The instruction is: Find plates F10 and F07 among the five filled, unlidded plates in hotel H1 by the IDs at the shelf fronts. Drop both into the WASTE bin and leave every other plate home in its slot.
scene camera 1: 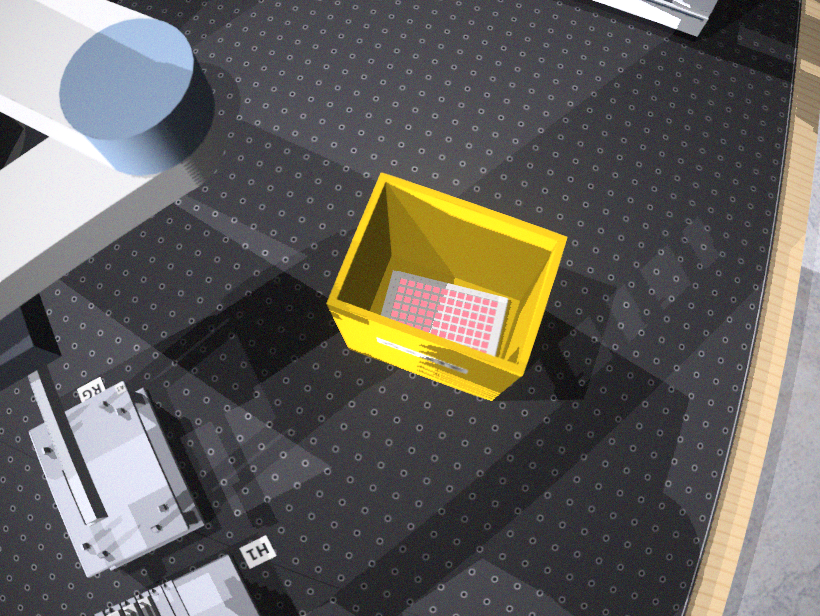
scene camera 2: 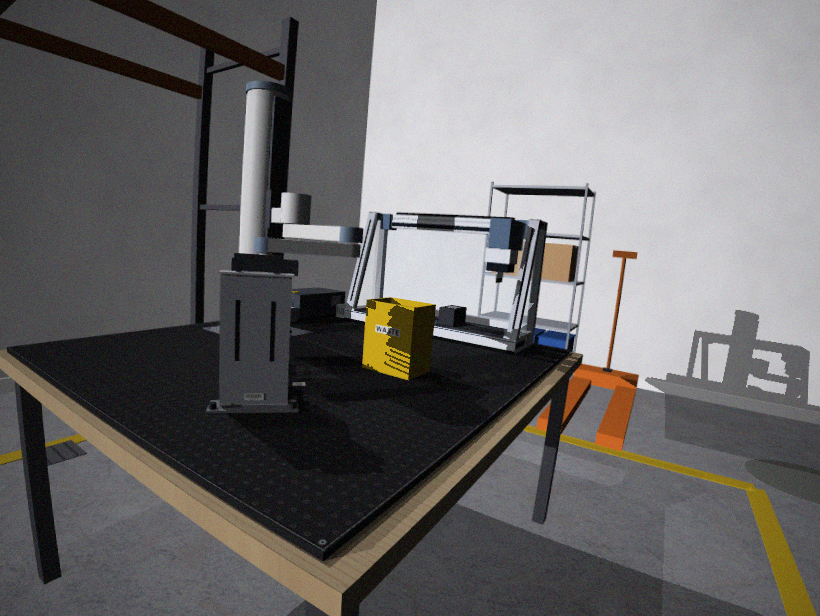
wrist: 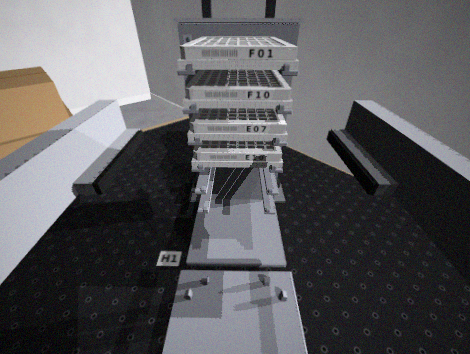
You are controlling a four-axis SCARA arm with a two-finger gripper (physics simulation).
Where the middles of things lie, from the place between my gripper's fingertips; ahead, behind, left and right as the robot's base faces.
Labels:
My gripper is now 90 mm short of the plate e07 point(wrist: 220, 124), 90 mm to the left of it and 40 mm above it. From my hand the other things lie so: plate e10 point(wrist: 212, 153): 90 mm ahead, 90 mm to the right, 60 mm below.

